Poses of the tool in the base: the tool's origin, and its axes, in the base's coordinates. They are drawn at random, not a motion.
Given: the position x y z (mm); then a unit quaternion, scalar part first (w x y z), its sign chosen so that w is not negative.
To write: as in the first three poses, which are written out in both.
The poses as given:
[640 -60 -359 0.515 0.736 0.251 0.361]
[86 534 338 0.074 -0.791 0.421 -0.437]
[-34 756 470 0.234 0.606 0.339 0.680]
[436 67 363 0.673 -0.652 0.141 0.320]
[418 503 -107 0.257 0.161 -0.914 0.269]
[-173 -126 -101 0.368 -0.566 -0.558 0.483]
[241 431 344 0.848 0.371 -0.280 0.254]
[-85 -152 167 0.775 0.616 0.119 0.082]
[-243 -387 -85 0.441 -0.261 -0.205 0.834]
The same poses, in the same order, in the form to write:
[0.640 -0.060 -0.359 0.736 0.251 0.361 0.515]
[0.086 0.534 0.338 -0.791 0.421 -0.437 0.074]
[-0.034 0.756 0.470 0.606 0.339 0.680 0.234]
[0.436 0.067 0.363 -0.652 0.141 0.320 0.673]
[0.418 0.503 -0.107 0.161 -0.914 0.269 0.257]
[-0.173 -0.126 -0.101 -0.566 -0.558 0.483 0.368]
[0.241 0.431 0.344 0.371 -0.280 0.254 0.848]
[-0.085 -0.152 0.167 0.616 0.119 0.082 0.775]
[-0.243 -0.387 -0.085 -0.261 -0.205 0.834 0.441]

